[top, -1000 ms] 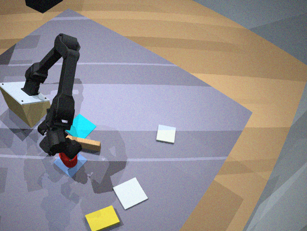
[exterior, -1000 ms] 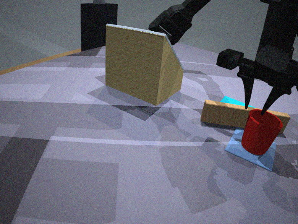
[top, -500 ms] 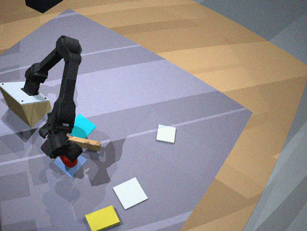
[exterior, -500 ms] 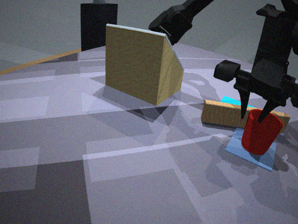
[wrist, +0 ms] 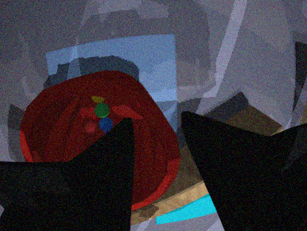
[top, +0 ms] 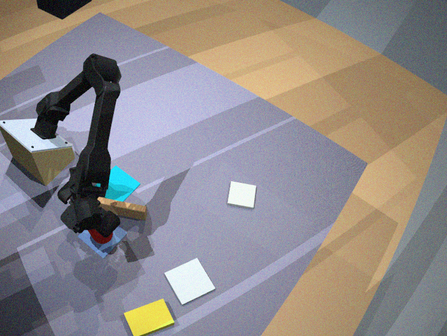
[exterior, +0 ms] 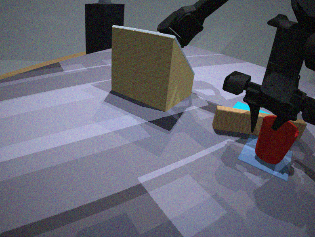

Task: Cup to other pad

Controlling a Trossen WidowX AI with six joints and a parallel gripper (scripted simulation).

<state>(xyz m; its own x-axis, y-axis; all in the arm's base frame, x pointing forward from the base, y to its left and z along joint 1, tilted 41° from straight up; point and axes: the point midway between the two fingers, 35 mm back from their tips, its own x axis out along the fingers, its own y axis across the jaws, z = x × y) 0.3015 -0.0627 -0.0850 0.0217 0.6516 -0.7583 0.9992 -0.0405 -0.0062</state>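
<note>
My gripper tip is now 30 mm short of the light blue pad and 50 mm above it. From my gripper tip the other things lie so: red cup 30 mm ahead; then wooden bar 70 mm to the left, 20 mm below; then cyan pad 40 mm behind, 150 mm to the left, 50 mm below.
</note>
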